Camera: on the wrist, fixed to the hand. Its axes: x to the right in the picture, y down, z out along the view.
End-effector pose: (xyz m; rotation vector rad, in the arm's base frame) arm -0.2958 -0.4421 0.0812 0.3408 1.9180 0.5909
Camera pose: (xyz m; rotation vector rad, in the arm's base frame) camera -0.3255 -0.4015 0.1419 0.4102 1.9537 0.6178
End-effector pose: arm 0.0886 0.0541 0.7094 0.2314 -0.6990 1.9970
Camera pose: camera 0.0429 0.0391 0.6470 0.1927 -0.6680 2.0653
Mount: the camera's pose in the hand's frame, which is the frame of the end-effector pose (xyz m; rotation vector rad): -0.0149 0.0680 -0.0369 0.0247 0.0333 0.0624
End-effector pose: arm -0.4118 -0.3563 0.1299 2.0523 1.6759 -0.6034
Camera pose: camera -0.3453 -0.3596 0.1719 2.1347 1.6238 -0.5751
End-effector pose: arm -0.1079 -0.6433 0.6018 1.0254 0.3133 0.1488
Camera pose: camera -0.1323 -0.5823 0.6452 1.0585 0.3142 0.2190
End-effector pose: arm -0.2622 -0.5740 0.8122 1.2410 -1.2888 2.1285
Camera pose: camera -0.3180 -0.5762 0.7566 1.1847 -1.3072 2.2053
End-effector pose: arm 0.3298 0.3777 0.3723 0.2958 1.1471 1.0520
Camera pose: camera 0.2623 0.3899 0.4111 0.3365 1.1878 1.1017
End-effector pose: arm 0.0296 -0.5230 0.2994 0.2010 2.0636 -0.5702
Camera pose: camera 0.0339 -0.4447 0.3067 0.2901 2.0757 -0.5577
